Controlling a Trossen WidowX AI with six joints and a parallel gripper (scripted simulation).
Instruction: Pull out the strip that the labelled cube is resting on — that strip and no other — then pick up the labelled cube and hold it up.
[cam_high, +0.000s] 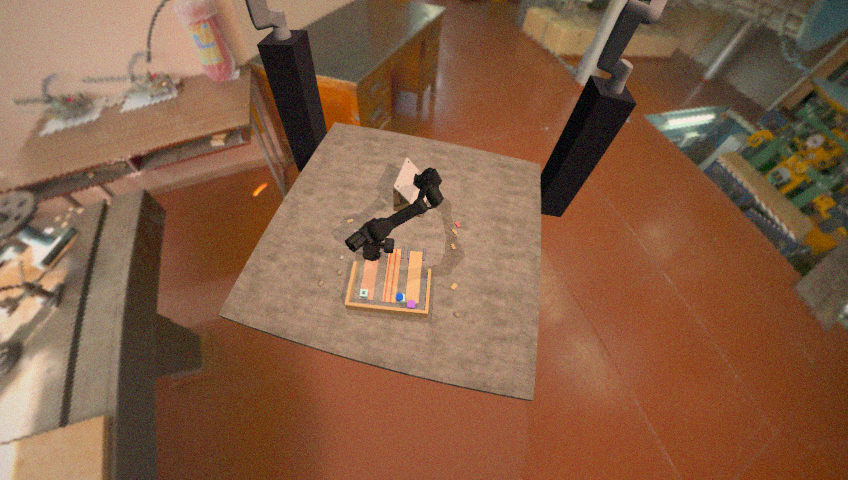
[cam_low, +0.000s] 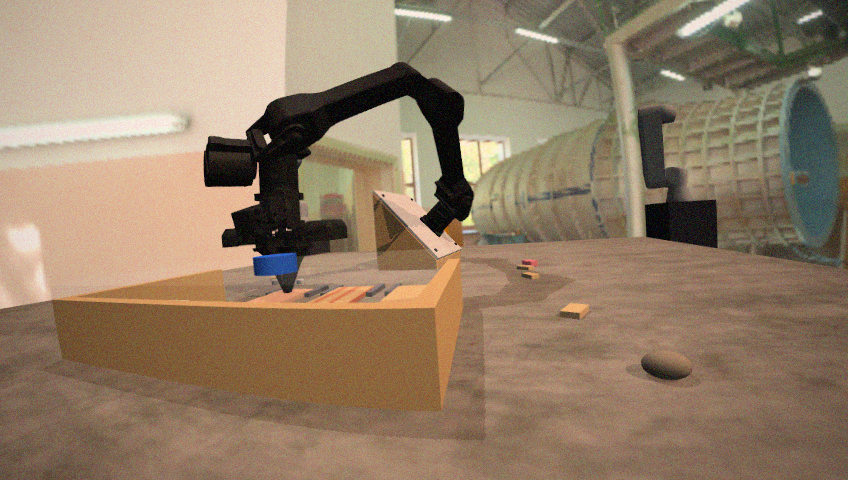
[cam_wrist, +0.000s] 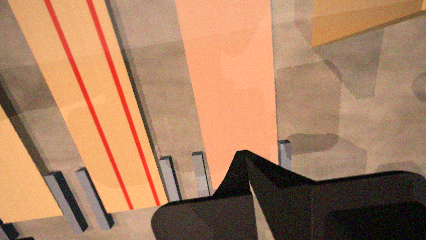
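My gripper tip is 90 mm short of the salmon strip and 10 mm to the right of it.
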